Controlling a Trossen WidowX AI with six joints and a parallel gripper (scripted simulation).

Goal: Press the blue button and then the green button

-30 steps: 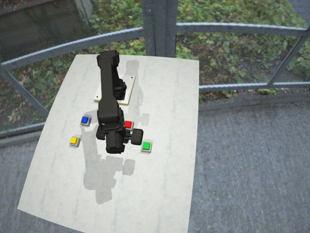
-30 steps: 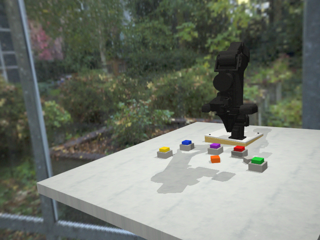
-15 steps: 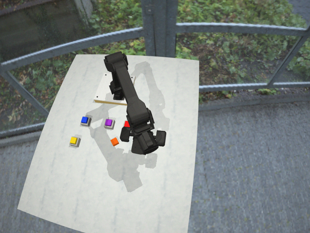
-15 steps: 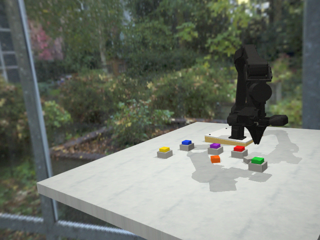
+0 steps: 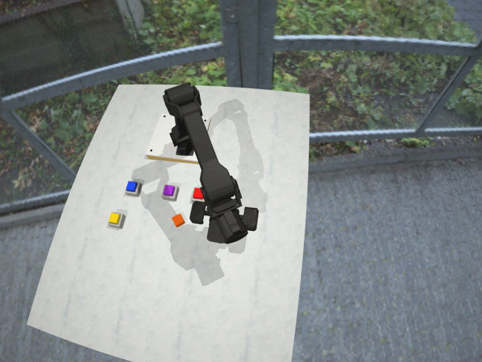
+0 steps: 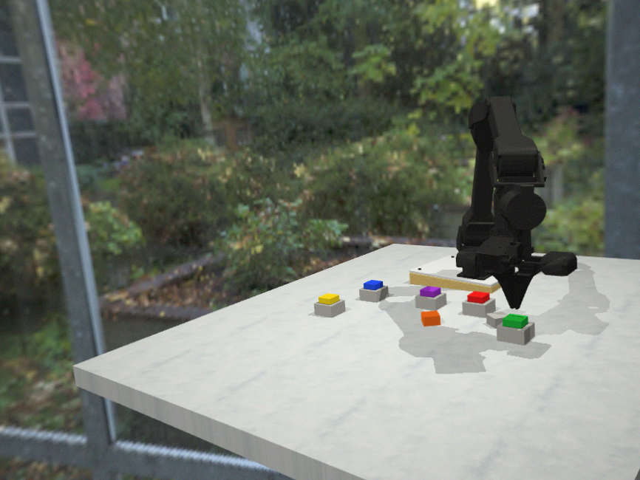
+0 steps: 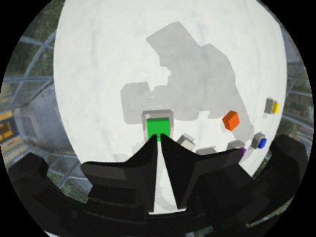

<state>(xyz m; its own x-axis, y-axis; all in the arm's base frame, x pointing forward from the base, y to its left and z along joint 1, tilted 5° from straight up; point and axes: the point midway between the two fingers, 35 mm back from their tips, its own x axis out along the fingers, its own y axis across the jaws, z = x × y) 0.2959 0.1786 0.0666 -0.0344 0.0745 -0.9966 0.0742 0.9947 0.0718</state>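
Right now the green button is 2 cm below my gripper tip. Round my gripper tip: red button: 11 cm to the right, 11 cm behind, 2 cm below; orange block: 17 cm to the right, 5 cm below, 2 cm behind; grey block: 6 cm behind, 5 cm to the right, 5 cm below.
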